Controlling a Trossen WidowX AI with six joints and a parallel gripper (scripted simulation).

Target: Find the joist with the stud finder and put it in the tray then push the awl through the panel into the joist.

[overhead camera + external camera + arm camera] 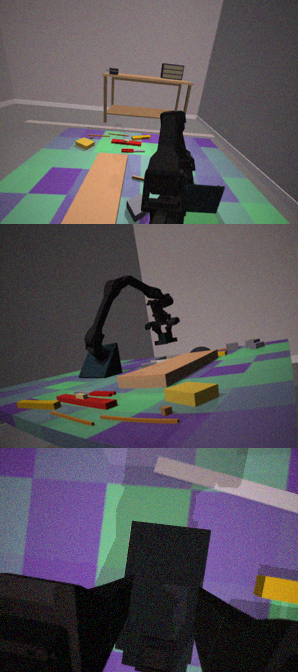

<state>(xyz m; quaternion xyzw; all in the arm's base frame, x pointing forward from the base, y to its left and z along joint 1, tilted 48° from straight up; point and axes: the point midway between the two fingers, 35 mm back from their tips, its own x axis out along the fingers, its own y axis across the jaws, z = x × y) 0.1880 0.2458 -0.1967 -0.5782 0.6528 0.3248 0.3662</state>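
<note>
Right now the awl is 2 cm behind my gripper tip, 43 cm to the right of it and 12 cm below it. Also, from my gripper tip: stud finder 2 cm to the right, 2 cm above; yellow block 39 cm ahead, 75 cm to the right, 11 cm below.
</note>
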